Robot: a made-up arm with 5 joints. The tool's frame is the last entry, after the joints. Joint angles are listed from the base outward. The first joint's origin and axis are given. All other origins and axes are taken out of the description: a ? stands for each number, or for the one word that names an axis. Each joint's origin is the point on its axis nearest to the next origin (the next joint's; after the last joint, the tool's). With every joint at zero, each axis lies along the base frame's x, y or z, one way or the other. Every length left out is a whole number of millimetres.
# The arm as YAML. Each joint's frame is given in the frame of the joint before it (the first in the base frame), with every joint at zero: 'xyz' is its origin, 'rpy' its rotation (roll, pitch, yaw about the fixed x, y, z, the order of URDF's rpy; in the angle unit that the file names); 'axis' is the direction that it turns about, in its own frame. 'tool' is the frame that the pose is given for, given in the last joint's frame.
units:
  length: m
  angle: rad
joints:
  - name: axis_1
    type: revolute
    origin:
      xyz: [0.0, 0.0, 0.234]
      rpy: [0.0, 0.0, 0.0]
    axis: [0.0, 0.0, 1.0]
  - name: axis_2
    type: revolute
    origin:
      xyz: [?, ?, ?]
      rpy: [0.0, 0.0, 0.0]
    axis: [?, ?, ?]
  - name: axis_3
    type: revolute
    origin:
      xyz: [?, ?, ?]
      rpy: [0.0, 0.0, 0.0]
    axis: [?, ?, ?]
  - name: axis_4
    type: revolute
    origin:
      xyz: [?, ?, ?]
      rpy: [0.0, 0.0, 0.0]
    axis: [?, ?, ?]
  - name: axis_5
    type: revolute
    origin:
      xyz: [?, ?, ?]
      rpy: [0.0, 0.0, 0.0]
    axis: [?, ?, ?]
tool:
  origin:
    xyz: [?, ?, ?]
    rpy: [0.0, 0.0, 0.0]
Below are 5 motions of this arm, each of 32 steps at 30 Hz.
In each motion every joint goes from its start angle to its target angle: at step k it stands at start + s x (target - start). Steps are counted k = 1, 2, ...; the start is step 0. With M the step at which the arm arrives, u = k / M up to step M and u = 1 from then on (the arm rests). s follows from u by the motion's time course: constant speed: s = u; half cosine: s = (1 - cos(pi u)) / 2; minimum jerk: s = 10 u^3 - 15 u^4 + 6 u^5.
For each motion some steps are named. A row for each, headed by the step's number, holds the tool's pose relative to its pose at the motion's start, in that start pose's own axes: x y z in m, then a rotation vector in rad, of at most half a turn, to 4 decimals.
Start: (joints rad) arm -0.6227 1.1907 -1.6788 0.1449 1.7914
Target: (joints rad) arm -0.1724 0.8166 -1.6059 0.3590 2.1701
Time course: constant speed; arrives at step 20
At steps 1, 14, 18, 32:
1: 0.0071 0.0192 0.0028 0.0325 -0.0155 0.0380
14: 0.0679 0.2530 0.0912 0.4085 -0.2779 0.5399
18: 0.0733 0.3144 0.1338 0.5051 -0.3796 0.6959
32: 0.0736 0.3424 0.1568 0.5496 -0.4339 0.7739

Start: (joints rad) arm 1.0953 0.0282 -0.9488 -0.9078 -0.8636
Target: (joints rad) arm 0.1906 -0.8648 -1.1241 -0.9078 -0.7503
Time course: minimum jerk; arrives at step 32
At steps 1, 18, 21, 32:
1: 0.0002 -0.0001 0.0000 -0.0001 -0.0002 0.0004
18: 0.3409 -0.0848 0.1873 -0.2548 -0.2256 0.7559
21: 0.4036 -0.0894 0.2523 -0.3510 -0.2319 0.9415
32: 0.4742 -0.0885 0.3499 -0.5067 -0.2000 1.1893

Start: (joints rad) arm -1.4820 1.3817 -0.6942 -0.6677 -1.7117
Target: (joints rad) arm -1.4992 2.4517 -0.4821 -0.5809 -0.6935
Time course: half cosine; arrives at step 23
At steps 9, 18, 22, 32:
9: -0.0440 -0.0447 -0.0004 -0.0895 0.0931 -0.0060
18: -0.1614 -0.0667 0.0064 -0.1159 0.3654 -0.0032
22: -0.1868 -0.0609 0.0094 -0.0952 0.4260 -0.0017
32: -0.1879 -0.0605 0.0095 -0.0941 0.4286 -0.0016

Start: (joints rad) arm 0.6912 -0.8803 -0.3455 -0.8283 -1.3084
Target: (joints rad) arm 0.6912 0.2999 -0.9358 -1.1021 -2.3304
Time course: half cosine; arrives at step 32
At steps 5, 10, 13, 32:
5: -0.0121 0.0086 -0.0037 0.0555 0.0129 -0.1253
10: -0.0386 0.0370 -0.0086 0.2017 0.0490 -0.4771
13: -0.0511 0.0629 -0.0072 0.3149 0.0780 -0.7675
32: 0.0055 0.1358 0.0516 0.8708 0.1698 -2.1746

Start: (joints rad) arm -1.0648 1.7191 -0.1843 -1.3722 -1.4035
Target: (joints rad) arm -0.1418 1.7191 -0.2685 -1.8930 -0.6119
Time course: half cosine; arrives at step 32
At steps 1, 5, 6, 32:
1: 0.0002 -0.0013 -0.0003 -0.0008 -0.0002 0.0019
5: 0.0039 -0.0329 -0.0068 -0.0194 -0.0045 0.0468
6: 0.0056 -0.0470 -0.0093 -0.0277 -0.0061 0.0668
32: 0.0515 -0.5378 0.0953 -0.3383 0.0593 0.8216

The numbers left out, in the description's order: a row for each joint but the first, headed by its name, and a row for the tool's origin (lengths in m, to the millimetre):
axis_2: xyz 0.534 -0.093 0.0, axis 1.0 0.0 0.0
axis_3: xyz 0.0 -0.068 -0.108, axis 0.0 1.0 0.0
axis_4: xyz -0.004 0.0 0.24, axis 0.0 1.0 0.0
axis_5: xyz -0.097 0.0 -0.41, axis 0.0 0.0 1.0
tool: xyz 0.038 -0.053 0.0

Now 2 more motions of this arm.
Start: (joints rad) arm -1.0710 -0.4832 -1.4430 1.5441 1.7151
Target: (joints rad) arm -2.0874 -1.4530 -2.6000 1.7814 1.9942
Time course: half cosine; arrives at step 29
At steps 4, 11, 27, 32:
4: -0.0303 0.0043 -0.0195 -0.0133 0.0439 -0.0316
11: -0.2278 0.0820 -0.1050 -0.0346 0.3252 -0.1576
27: -0.6309 0.5635 -0.0256 0.3023 0.9416 0.0058
32: -0.6347 0.5725 -0.0209 0.3117 0.9478 0.0144

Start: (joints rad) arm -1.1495 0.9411 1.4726 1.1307 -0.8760
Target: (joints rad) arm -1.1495 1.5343 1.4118 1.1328 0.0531
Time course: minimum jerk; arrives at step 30
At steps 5, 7, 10, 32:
5: 0.0084 -0.0015 0.0017 -0.0102 -0.0150 0.0438
7: 0.0203 -0.0034 0.0045 -0.0258 -0.0361 0.1070
10: 0.0484 -0.0064 0.0123 -0.0674 -0.0838 0.2593
32: 0.1932 0.0166 0.0857 -0.4631 -0.2681 1.2271

